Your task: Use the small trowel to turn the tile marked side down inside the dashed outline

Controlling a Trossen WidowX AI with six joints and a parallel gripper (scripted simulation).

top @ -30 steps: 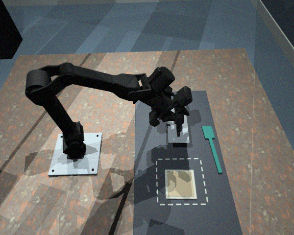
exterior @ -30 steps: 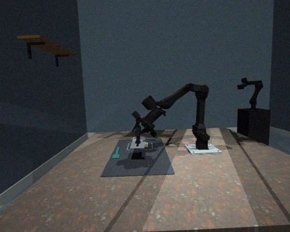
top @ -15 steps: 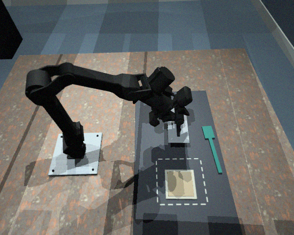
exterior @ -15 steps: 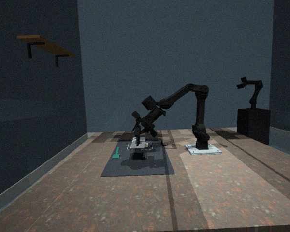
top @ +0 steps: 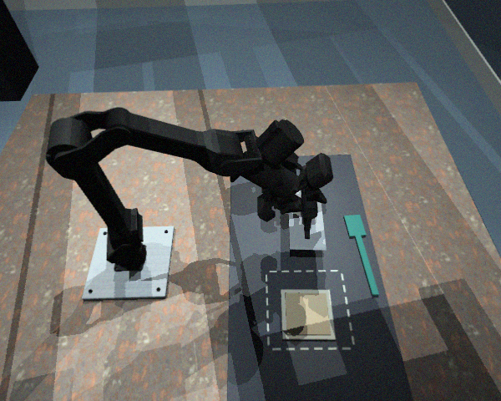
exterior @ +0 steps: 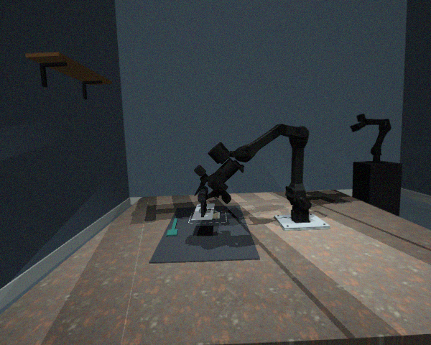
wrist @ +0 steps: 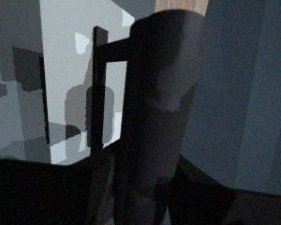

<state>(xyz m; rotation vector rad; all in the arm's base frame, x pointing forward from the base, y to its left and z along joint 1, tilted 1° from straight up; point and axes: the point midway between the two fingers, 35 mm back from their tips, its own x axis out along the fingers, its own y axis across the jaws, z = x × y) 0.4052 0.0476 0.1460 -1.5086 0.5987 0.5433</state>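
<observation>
The grey mat lies 15 cm below my gripper tip, 5 cm to the right of it and 3 cm behind it. The rest, counted from my gripper tip: dark trowel 3 cm behind, 1 cm below; then tile 19 cm to the right, 13 cm below, 4 cm behind; then green spatula-shaped tool 13 cm below, 11 cm ahead, 2 cm to the right.
</observation>
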